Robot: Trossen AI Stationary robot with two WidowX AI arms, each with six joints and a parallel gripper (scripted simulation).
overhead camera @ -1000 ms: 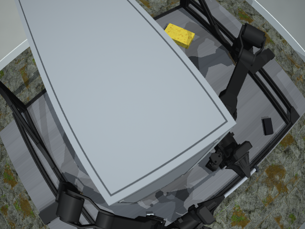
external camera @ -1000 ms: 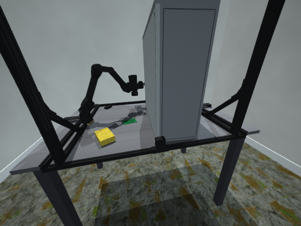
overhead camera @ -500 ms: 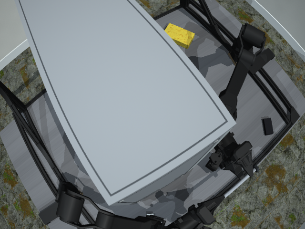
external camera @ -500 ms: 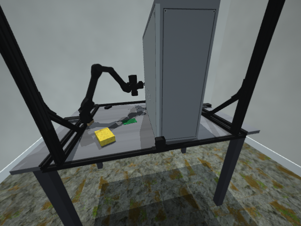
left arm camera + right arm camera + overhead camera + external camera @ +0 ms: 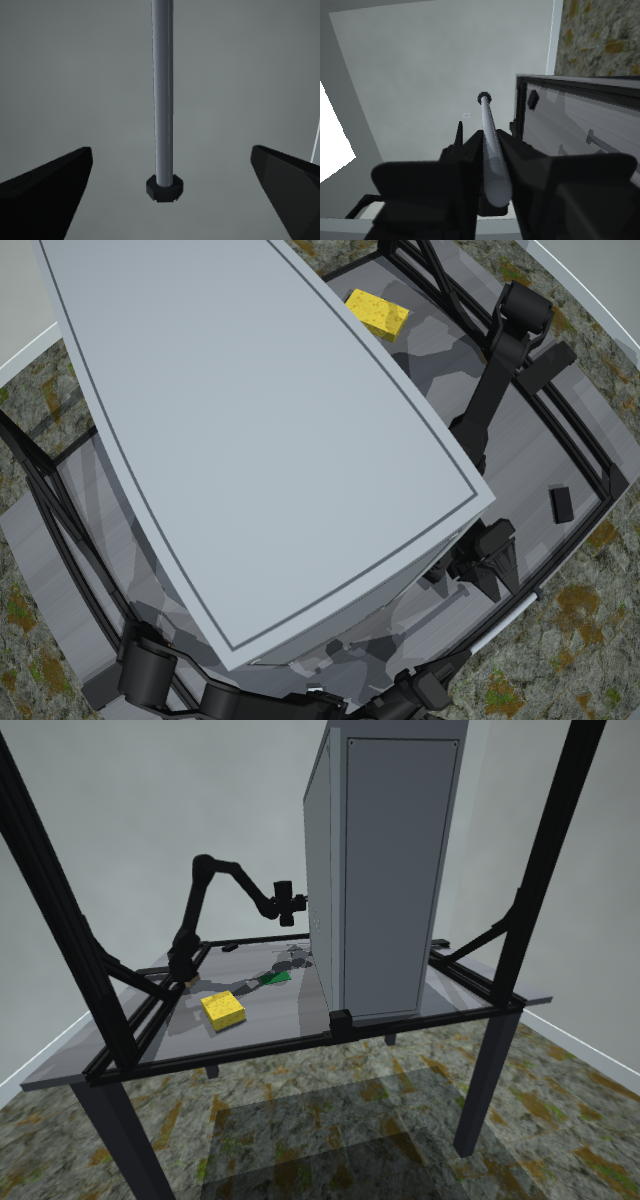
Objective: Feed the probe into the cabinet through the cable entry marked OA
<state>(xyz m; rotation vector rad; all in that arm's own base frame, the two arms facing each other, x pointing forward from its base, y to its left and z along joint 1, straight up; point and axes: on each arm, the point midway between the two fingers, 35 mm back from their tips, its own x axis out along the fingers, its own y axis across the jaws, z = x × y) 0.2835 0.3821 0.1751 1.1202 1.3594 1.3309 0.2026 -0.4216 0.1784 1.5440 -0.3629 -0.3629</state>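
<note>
Right now the probe is 60 mm to the right of my left hand and 60 mm ahead of it.
</note>
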